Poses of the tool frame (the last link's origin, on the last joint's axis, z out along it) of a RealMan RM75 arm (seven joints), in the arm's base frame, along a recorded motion.
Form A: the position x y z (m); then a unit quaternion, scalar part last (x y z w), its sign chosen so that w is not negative.
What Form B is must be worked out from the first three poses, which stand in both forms.
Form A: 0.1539 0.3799 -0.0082 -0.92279 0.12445 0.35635 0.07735
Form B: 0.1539 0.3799 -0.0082 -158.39 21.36 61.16
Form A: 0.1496 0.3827 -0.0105 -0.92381 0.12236 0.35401 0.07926
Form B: 0.1496 0.3827 -0.0105 -158.38 20.98 60.69
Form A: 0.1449 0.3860 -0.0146 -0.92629 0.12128 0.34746 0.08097
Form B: 0.1449 0.3860 -0.0146 -158.65 20.77 59.51
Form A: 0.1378 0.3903 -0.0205 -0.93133 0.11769 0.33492 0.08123
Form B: 0.1378 0.3903 -0.0205 -159.49 20.15 57.35
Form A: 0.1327 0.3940 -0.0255 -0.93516 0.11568 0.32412 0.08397
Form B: 0.1327 0.3940 -0.0255 -159.88 19.78 55.41
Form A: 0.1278 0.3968 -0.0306 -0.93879 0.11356 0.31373 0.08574
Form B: 0.1278 0.3968 -0.0306 -160.34 19.40 53.58
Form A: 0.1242 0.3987 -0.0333 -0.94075 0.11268 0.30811 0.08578
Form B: 0.1242 0.3987 -0.0333 -160.67 19.24 52.62
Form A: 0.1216 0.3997 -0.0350 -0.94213 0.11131 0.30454 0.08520
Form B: 0.1216 0.3997 -0.0350 -160.96 19.02 52.03
